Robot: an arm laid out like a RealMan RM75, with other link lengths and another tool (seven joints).
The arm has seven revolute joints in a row. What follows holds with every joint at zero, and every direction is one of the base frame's.
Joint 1 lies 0.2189 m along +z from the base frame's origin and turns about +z.
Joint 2 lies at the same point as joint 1 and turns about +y.
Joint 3 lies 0.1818 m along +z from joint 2 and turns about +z.
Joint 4 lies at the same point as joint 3 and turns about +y.
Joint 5 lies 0.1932 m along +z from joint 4 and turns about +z.
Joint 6 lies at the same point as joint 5 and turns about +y.
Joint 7 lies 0.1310 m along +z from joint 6 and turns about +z.
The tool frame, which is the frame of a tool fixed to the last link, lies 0.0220 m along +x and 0.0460 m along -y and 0.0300 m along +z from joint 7; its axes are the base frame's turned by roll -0.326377, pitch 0.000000 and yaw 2.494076 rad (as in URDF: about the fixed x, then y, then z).
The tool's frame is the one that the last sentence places.
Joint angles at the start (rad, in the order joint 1, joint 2, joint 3, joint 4, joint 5, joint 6, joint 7):
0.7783 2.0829 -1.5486 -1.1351 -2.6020 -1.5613 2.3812
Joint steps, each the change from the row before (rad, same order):
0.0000 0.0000 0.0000 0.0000 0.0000 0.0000 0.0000
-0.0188 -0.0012 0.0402 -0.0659 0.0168 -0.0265 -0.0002
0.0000 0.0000 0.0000 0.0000 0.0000 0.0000 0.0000
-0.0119 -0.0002 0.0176 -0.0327 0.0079 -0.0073 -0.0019
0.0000 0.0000 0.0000 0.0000 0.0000 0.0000 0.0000
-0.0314 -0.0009 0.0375 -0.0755 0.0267 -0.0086 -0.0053
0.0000 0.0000 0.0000 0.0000 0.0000 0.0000 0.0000
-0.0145 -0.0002 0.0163 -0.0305 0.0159 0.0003 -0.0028
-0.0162 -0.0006 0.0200 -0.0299 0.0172 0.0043 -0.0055
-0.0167 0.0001 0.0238 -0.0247 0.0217 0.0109 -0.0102
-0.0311 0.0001 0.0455 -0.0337 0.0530 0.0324 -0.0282
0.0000 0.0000 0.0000 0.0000 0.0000 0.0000 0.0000
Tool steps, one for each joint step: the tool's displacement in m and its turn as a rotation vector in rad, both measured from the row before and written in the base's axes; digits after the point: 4 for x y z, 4 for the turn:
0.0000 0.0000 0.0000 0.0000 0.0000 0.0000
-0.0082 0.0013 0.0079 0.0244 0.0485 0.0032
0.0000 0.0000 0.0000 0.0000 0.0000 0.0000
-0.0036 0.0009 0.0039 0.0148 0.0237 0.0052
0.0000 0.0000 0.0000 0.0000 0.0000 0.0000
-0.0080 0.0018 0.0089 0.0370 0.0605 0.0150
0.0000 0.0000 0.0000 0.0000 0.0000 0.0000
-0.0033 0.0008 0.0036 0.0170 0.0300 0.0064
-0.0028 0.0014 0.0045 0.0218 0.0330 0.0070
-0.0025 0.0021 0.0043 0.0245 0.0391 0.0077
-0.0042 0.0047 0.0073 0.0470 0.0819 0.0183
0.0000 0.0000 0.0000 0.0000 0.0000 0.0000

